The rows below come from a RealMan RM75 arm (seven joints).
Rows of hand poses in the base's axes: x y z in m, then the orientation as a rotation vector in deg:
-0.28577, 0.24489, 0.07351, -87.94, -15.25, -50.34
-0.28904, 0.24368, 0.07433, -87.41, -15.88, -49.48
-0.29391, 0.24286, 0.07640, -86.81, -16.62, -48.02
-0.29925, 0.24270, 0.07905, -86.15, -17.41, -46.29
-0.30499, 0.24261, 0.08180, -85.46, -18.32, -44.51
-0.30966, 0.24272, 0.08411, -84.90, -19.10, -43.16
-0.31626, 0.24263, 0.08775, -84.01, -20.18, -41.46
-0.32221, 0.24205, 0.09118, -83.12, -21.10, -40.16
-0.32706, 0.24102, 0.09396, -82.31, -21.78, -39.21
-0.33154, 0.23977, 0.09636, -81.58, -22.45, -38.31
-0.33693, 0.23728, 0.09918, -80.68, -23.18, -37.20
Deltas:
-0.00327, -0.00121, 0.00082, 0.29, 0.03, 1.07
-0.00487, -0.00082, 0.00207, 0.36, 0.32, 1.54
-0.00534, -0.00016, 0.00265, 0.40, 0.44, 1.77
-0.00574, -0.00009, 0.00275, 0.37, 0.40, 1.88
-0.00467, 0.00011, 0.00231, 0.27, 0.24, 1.49
-0.00660, -0.00009, 0.00364, 0.45, 0.20, 1.98
-0.00595, -0.00058, 0.00343, 0.49, 0.05, 1.63
-0.00485, -0.00103, 0.00278, 0.49, 0.00, 1.24
-0.00448, -0.00125, 0.00240, 0.42, -0.02, 1.18
-0.00539, -0.00249, 0.00282, 0.54, 0.04, 1.41

